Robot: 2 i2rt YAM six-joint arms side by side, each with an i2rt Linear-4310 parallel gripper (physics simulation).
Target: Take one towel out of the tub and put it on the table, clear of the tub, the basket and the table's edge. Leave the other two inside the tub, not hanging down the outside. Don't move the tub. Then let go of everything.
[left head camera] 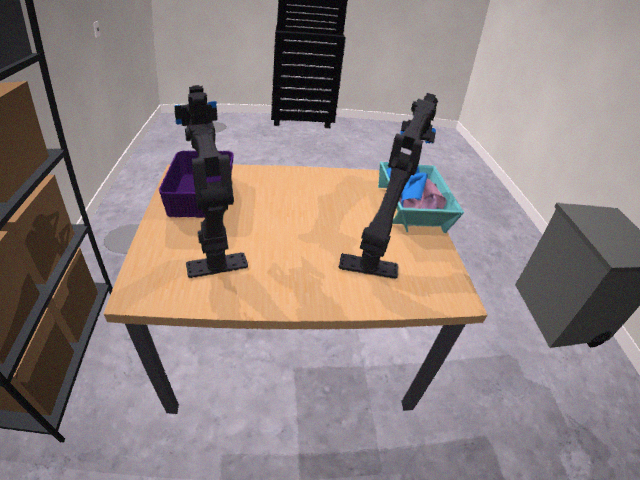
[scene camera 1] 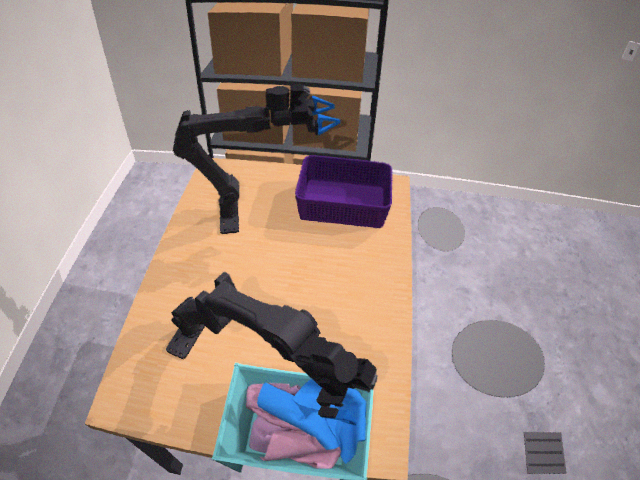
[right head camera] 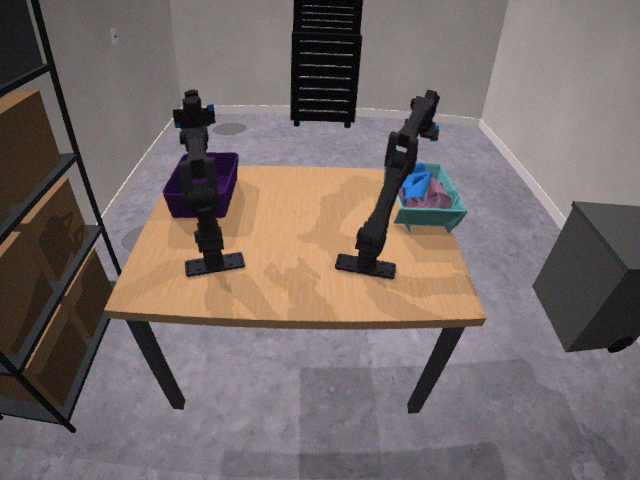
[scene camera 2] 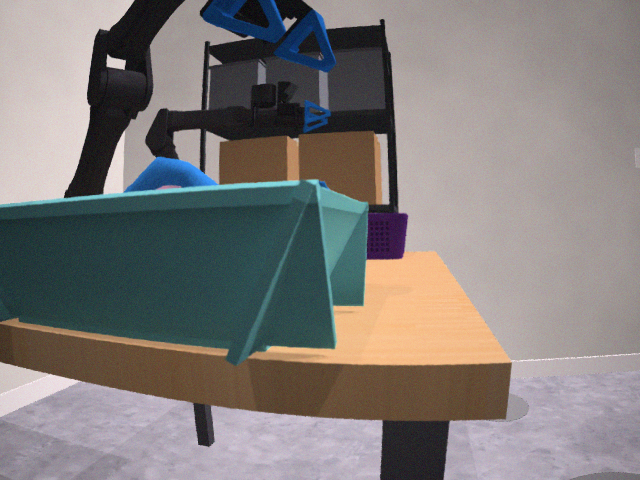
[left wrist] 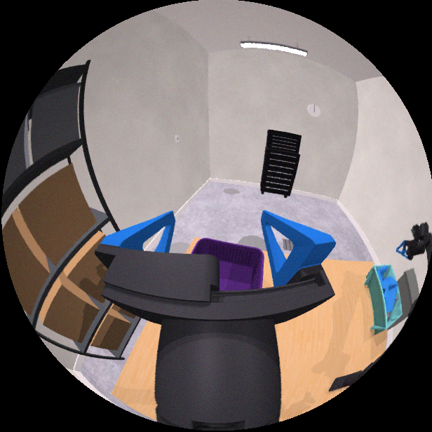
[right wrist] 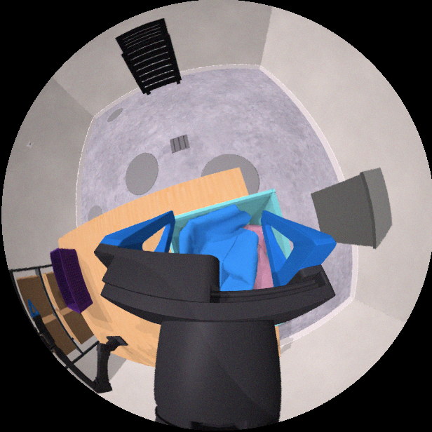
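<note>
The teal tub (left head camera: 429, 217) (right head camera: 431, 217) (scene camera 2: 155, 273) (left wrist: 377, 300) stands at the right edge of the table (left head camera: 294, 248) in the head views. A blue towel (left head camera: 415, 187) (scene camera 1: 281, 403) (right wrist: 240, 255) lies crumpled on top inside it. A pink towel (scene camera 1: 305, 449) (right wrist: 264, 265) lies partly under the blue one. A duller mauve cloth (scene camera 1: 262, 432) shows beside the pink; their boundary is hard to tell. My right gripper (right wrist: 217, 215) (scene camera 2: 307, 54) is open and empty above the tub, over the blue towel. My left gripper (left wrist: 217, 215) (scene camera 1: 336, 114) is open and empty, high beyond the purple basket.
The purple basket (left head camera: 173, 202) (scene camera 1: 343, 215) (right wrist: 65, 280) stands empty at the table's back left in the head views. Bare table (scene camera 1: 310, 268) lies between basket and tub. The right forearm (scene camera 1: 276, 328) reaches across the table to the tub. A shelf rack (left head camera: 49, 98) stands beyond the left table edge.
</note>
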